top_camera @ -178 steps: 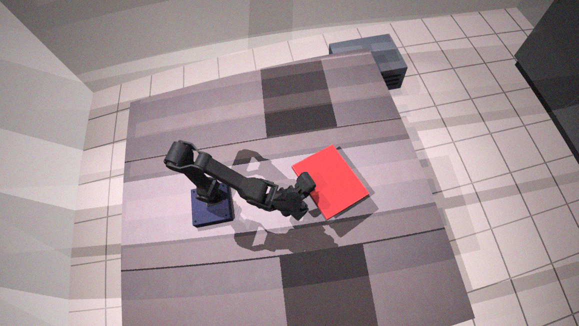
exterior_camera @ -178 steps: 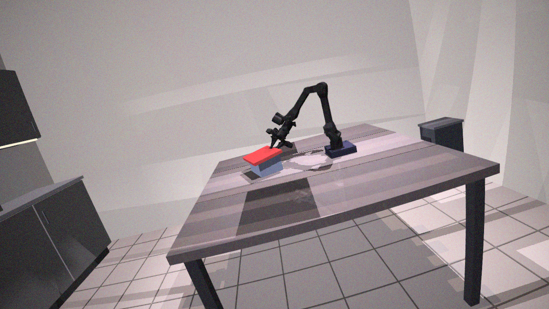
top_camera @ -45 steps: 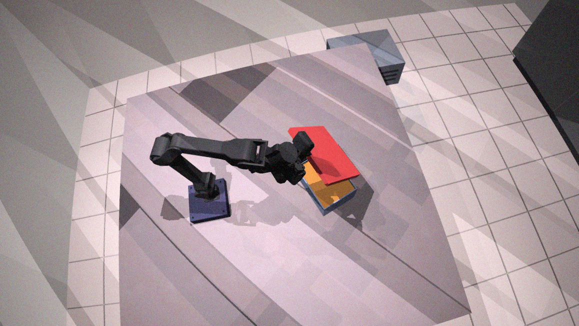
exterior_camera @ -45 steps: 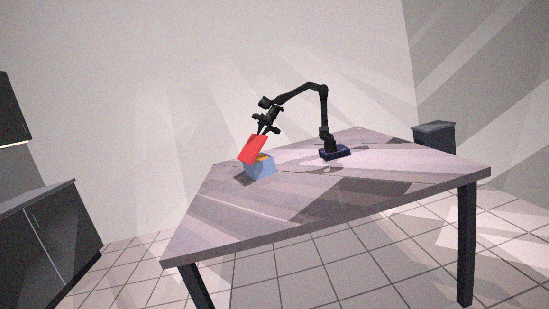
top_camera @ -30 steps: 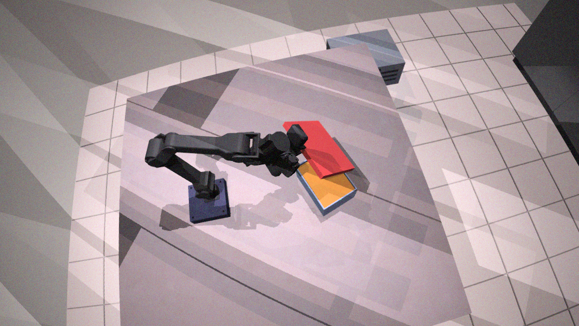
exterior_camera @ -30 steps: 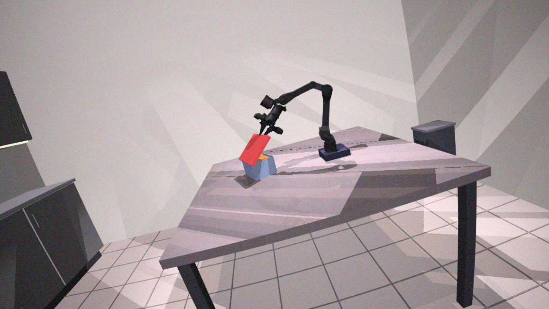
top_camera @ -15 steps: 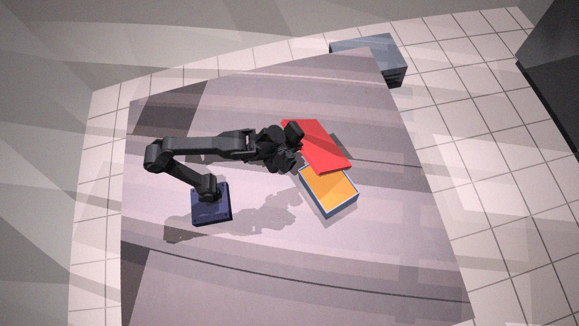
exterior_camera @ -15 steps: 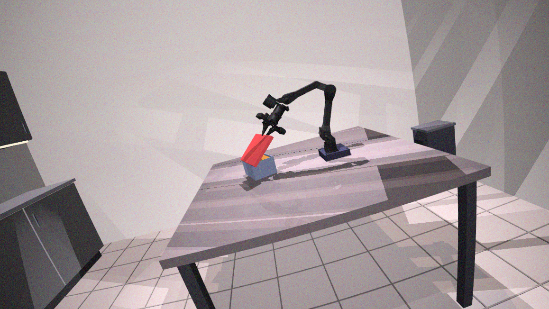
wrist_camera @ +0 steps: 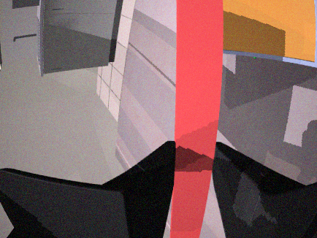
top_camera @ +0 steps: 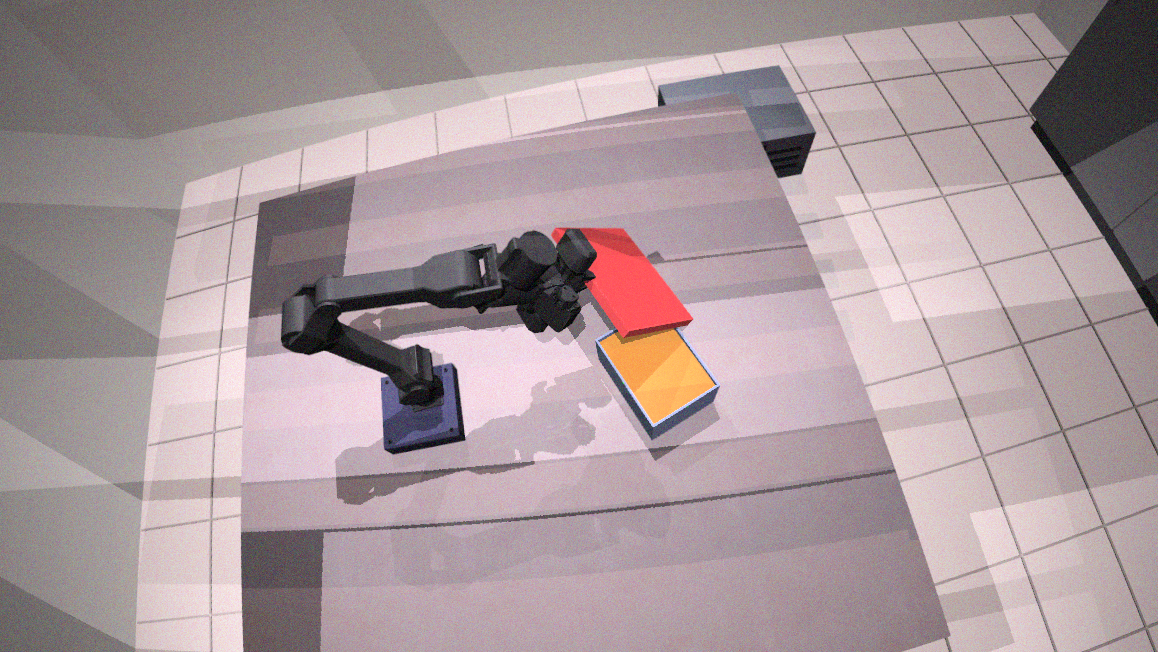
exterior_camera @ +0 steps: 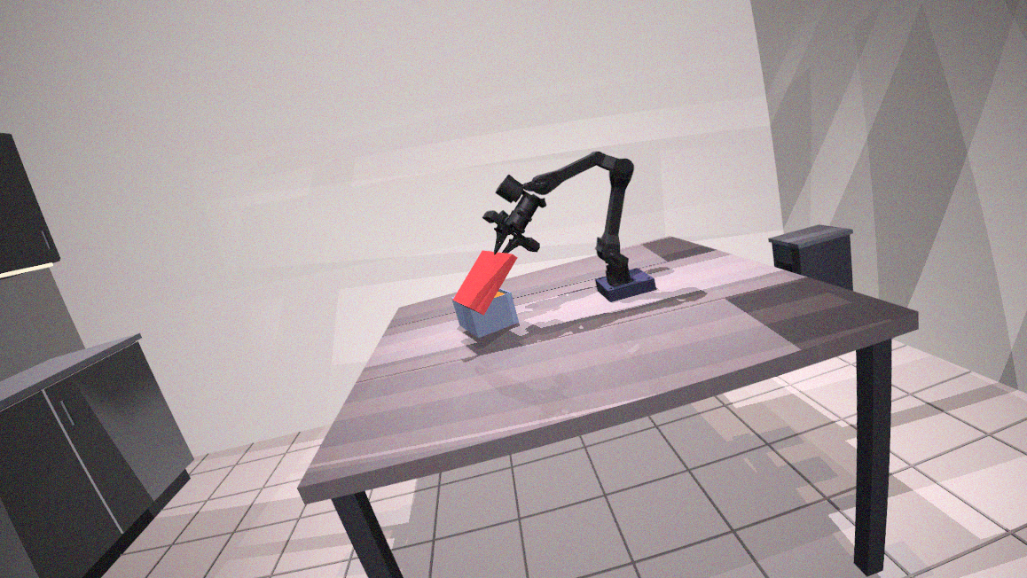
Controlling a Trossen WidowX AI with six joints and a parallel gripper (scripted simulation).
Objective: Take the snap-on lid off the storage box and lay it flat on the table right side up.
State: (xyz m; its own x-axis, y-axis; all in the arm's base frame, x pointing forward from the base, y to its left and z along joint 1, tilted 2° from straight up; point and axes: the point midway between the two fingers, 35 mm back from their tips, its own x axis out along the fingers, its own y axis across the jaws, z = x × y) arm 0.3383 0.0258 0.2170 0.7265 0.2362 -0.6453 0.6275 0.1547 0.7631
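My gripper tip is now 6 cm short of the red lid, 2 cm to the right of it and 5 cm above it. Also, from my gripper tip: storage box 8 cm ahead, 13 cm to the right, 18 cm below.
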